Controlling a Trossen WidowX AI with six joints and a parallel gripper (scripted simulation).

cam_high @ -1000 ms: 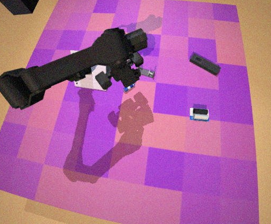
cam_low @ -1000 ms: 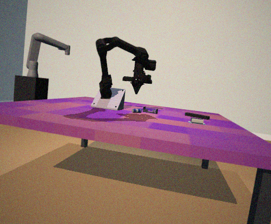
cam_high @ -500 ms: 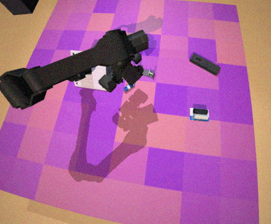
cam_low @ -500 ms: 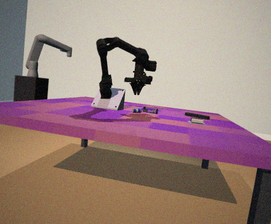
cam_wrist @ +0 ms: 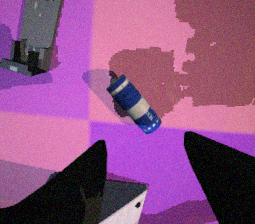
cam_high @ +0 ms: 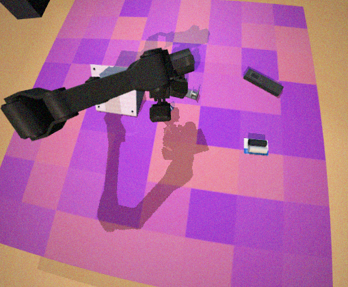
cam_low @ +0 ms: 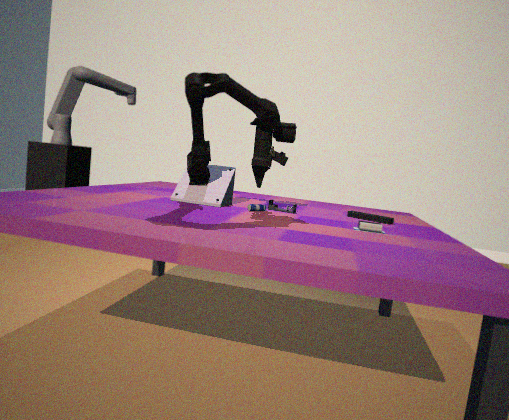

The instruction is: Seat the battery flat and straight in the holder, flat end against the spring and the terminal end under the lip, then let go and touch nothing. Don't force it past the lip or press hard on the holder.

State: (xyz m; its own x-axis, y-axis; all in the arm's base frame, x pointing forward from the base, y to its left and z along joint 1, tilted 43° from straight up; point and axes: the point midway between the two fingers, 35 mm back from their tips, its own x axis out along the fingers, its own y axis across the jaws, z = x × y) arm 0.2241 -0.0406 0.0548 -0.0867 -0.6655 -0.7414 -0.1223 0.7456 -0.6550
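My gripper tip is now 70 mm above the battery. Also, from my gripper tip: black bar (400 mm ahead, 160 mm to the left, 70 mm below).
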